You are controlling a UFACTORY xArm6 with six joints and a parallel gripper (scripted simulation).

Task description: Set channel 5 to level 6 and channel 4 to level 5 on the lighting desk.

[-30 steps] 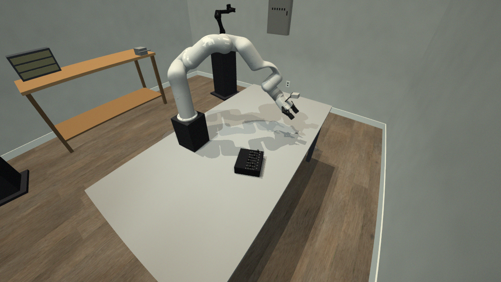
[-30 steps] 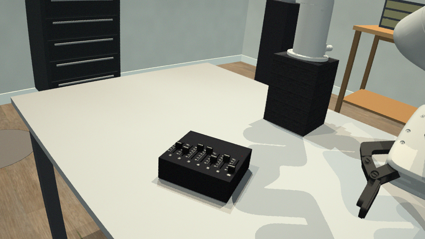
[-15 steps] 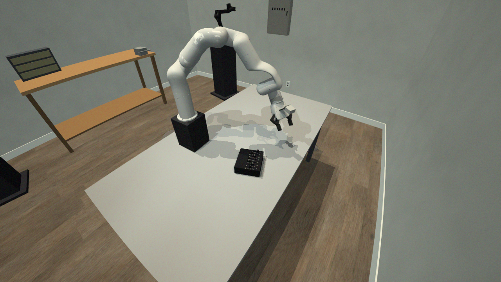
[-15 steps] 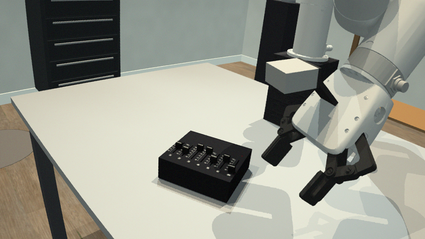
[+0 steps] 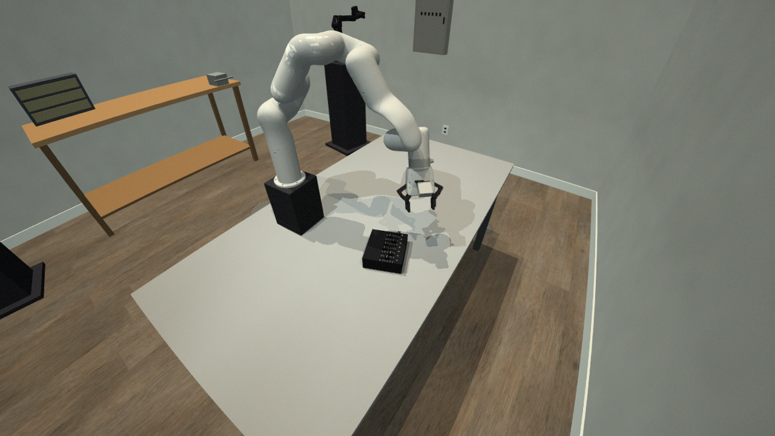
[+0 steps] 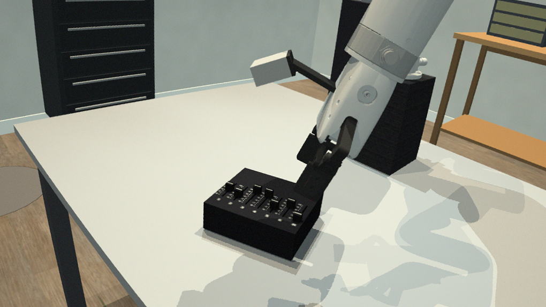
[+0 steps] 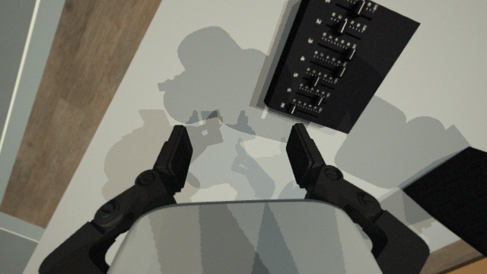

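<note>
The channel 4 cap lies 4 cm behind my hand, 14 cm to the right of it and 12 cm below it. The rest, counted from my hand: master fader cap: 5 cm behind, 6 cm to the right, 12 cm below; then channel 5 fader cap: 3 cm behind, 11 cm to the right, 12 cm below; then channel 6 fader cap: 6 cm behind, 10 cm to the right, 12 cm below.
</note>
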